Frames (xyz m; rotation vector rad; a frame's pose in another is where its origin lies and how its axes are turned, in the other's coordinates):
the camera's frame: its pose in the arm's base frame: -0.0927 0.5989 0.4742 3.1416 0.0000 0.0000
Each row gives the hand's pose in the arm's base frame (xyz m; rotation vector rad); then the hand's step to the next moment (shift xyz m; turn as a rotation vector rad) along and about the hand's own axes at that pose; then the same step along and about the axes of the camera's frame.
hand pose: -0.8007 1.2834 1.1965 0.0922 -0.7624 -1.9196
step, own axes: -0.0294 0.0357 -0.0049 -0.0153 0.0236 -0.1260
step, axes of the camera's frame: 0.0441 -0.0126 -0.0078 0.0745 0.0524 0.0915
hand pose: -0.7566 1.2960 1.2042 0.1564 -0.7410 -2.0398
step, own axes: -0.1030 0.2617 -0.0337 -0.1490 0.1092 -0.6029
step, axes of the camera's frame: 0.2625 0.0328 -0.1013 0.3962 0.1880 0.4531
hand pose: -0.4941 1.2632 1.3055 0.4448 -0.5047 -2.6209
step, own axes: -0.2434 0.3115 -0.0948 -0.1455 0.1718 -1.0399
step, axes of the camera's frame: 0.3535 0.1741 -0.1000 0.5821 0.3624 0.8135
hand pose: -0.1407 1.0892 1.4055 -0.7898 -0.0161 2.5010
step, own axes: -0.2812 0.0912 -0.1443 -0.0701 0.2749 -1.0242
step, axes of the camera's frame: 0.2316 0.2331 -0.0156 0.4726 0.4138 0.8573
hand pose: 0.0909 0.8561 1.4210 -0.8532 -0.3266 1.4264
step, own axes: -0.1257 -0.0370 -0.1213 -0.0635 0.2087 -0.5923
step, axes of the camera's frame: 0.0875 0.1543 0.0206 0.2335 0.2650 0.5231
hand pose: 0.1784 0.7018 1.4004 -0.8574 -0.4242 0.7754
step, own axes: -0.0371 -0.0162 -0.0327 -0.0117 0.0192 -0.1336
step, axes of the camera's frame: 0.0029 0.0514 0.0078 0.0665 0.0693 0.0956
